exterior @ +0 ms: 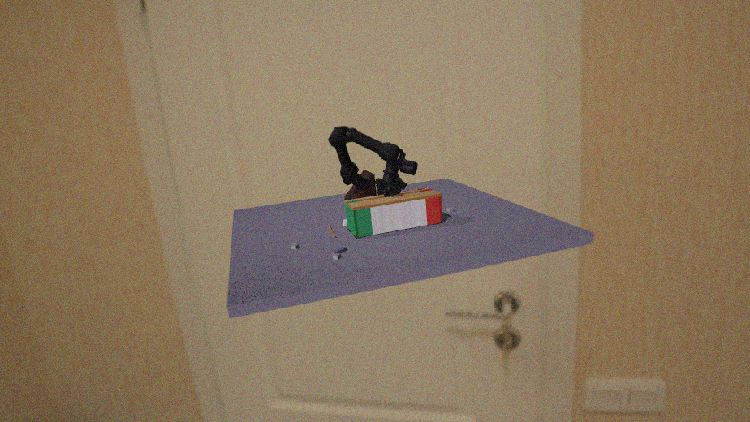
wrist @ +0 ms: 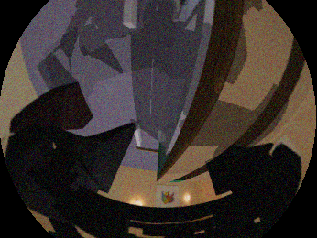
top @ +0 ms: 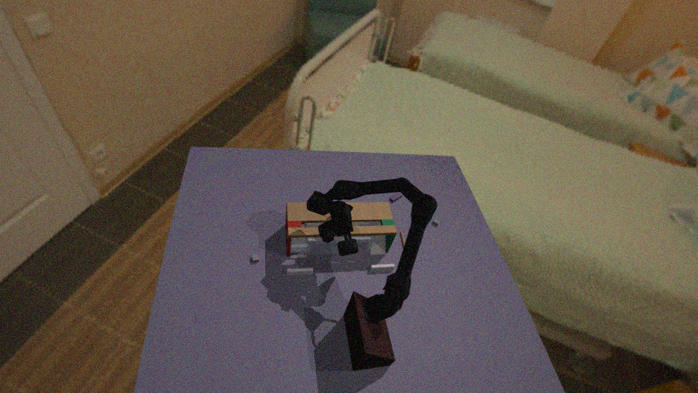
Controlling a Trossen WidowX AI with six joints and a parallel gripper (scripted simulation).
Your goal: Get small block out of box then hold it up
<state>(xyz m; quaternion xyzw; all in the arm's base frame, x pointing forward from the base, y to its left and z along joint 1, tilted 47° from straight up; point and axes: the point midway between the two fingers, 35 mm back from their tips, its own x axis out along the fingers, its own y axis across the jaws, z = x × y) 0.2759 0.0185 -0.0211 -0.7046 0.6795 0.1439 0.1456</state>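
Now: the tan block 6 cm ahead of my gripper tip and 2 cm to the right of it. Round my gripper tip: box: 4 cm ahead, 2 cm to the left, 2 cm below; then thin tan stick: 24 cm to the right, 8 cm below.
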